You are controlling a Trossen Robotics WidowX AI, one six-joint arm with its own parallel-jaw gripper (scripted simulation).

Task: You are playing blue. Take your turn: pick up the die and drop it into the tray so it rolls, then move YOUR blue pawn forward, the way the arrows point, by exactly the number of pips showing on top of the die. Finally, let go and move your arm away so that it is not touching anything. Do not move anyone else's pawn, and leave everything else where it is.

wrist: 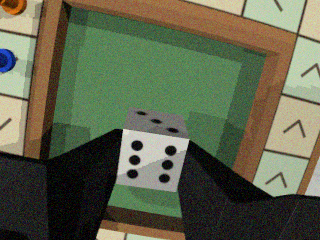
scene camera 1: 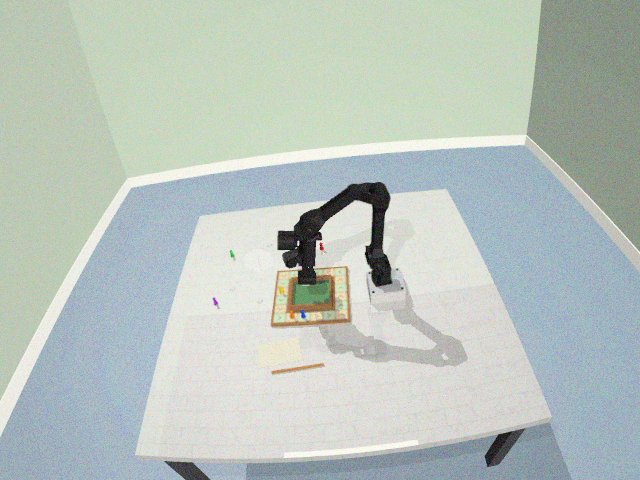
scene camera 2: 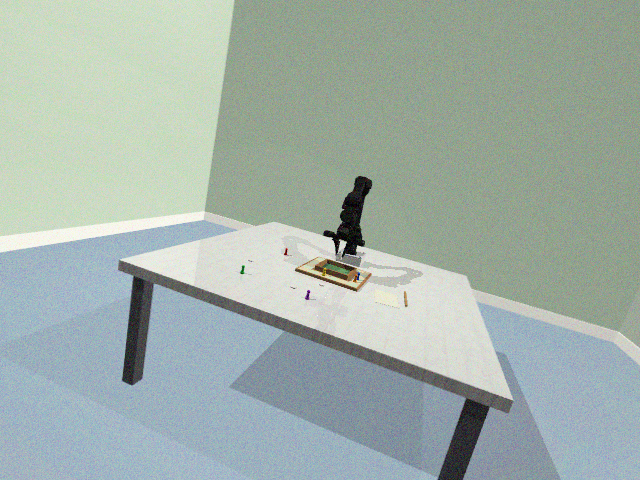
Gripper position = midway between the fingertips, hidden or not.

The gripper [scene camera 1: 305,281] holds a white die [wrist: 154,144]. Also in view: a green tray [scene camera 1: 319,293].
The gripper shows as well in the wrist view [wrist: 151,144]. The green tray is seen too in the wrist view [wrist: 110,63].
